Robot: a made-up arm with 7 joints. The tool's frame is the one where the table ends. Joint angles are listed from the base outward.
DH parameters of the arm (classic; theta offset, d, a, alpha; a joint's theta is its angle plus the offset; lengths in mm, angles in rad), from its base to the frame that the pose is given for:
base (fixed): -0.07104 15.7 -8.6 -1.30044
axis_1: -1.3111 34 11.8 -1.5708
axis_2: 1.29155 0.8 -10 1.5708
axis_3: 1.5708 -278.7 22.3 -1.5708
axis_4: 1.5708 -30 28.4 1.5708
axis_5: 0 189.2 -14.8 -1.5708
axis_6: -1.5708 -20 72.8 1.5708
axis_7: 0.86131 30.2 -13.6 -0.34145
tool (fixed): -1.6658 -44.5 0 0
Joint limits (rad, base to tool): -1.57..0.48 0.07..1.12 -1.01..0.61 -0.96..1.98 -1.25..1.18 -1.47..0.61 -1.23..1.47
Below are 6 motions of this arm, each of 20 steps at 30 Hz.
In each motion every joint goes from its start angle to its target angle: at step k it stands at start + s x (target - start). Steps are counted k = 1, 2, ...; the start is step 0. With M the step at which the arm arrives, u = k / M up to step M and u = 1 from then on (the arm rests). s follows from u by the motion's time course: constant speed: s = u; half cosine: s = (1 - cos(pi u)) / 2; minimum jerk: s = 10 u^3 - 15 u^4 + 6 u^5.
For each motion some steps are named. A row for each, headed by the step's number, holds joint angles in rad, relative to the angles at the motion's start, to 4 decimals.
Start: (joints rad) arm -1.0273 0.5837 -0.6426 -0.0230 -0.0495 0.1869 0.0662
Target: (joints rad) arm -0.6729 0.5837 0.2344 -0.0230 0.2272 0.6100 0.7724
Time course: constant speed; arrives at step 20
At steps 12, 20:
12: 0.2126 0.0000 0.5262 0.0000 0.1660 0.2539 0.4237
20: 0.3544 0.0000 0.8770 0.0000 0.2767 0.4231 0.7062

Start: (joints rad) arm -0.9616 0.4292 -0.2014 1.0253 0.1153 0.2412 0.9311
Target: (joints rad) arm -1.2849 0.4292 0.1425 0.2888 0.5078 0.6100 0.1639
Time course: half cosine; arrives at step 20
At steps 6, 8, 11, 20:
6: -0.0666 0.0000 0.0709 -0.1518 0.0809 0.0760 -0.1581
8: -0.1117 0.0000 0.1188 -0.2545 0.1356 0.1274 -0.2651
11: -0.1869 0.0000 0.1988 -0.4259 0.2270 0.2132 -0.4436
20: -0.3233 0.0000 0.3439 -0.7365 0.3925 0.3688 -0.7672

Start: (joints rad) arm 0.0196 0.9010 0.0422 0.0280 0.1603 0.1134 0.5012
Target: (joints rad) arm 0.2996 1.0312 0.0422 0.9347 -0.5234 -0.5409 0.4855
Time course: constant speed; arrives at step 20
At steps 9, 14, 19, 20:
9: 0.1260 0.0586 0.0000 0.4080 -0.3077 -0.2944 -0.0071
14: 0.1960 0.0911 0.0000 0.6347 -0.4786 -0.4580 -0.0110
19: 0.2660 0.1237 0.0000 0.8614 -0.6495 -0.6216 -0.0149
20: 0.2800 0.1302 0.0000 0.9067 -0.6837 -0.6543 -0.0157

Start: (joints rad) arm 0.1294 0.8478 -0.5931 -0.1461 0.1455 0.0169 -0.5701
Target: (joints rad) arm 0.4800 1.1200 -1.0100 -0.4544 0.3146 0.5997 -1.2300
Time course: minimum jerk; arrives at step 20
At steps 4, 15, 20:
4: 0.0203 0.0158 -0.0241 -0.0179 0.0098 0.0338 -0.0382
15: 0.3143 0.2440 -0.3737 -0.2764 0.1516 0.5225 -0.5916
20: 0.3506 0.2722 -0.4169 -0.3083 0.1691 0.5828 -0.6599

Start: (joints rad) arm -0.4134 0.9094 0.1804 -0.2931 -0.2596 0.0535 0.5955
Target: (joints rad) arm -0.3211 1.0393 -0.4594 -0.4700 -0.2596 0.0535 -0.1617
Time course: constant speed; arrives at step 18
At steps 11, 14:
11: 0.0564 0.0794 -0.3910 -0.1081 0.0000 0.0000 -0.4627
14: 0.0718 0.1010 -0.4976 -0.1376 0.0000 0.0000 -0.5889

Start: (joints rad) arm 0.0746 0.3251 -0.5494 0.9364 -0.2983 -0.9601 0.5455
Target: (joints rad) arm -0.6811 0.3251 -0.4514 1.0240 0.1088 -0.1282 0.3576
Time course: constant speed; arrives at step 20
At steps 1, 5, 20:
1: -0.0378 0.0000 0.0049 0.0044 0.0204 0.0416 -0.0094
5: -0.1889 0.0000 0.0245 0.0219 0.1018 0.2080 -0.0470
20: -0.7557 0.0000 0.0980 0.0876 0.4071 0.8319 -0.1879

